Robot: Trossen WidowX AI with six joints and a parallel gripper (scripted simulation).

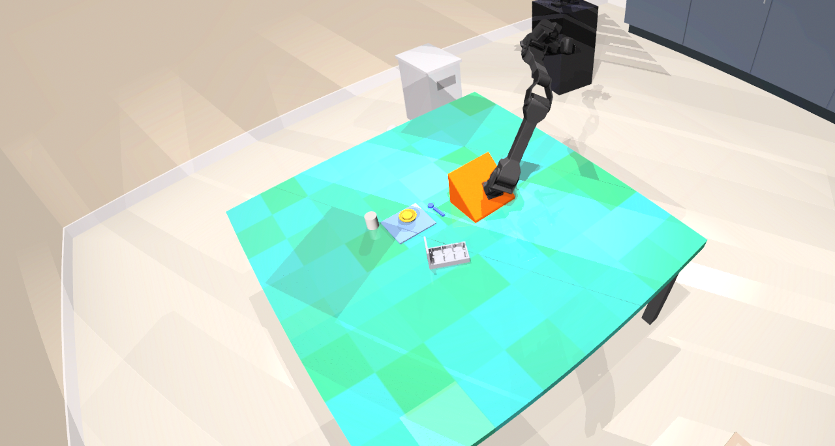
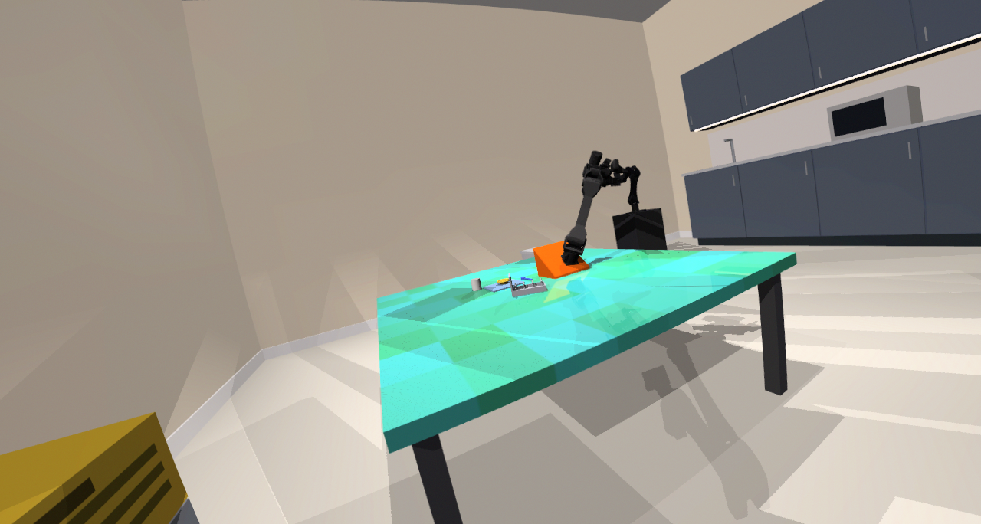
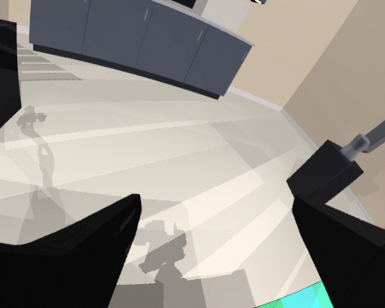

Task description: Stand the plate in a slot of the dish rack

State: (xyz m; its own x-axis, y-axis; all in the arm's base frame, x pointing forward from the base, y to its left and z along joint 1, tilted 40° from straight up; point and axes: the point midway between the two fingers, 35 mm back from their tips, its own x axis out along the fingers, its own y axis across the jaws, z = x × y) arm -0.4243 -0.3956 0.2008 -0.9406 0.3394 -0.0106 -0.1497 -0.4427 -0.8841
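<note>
My gripper tip is 80 cm short of the yellow plate, 38 cm above it and 9 cm to the right of it. The rest, counted from my gripper tip: grey dish rack 77 cm ahead, 37 cm below, 32 cm to the left; then blue spoon 70 cm ahead, 39 cm below, 9 cm to the left; then pale blue mat 81 cm ahead, 39 cm below, 11 cm to the left.
</note>
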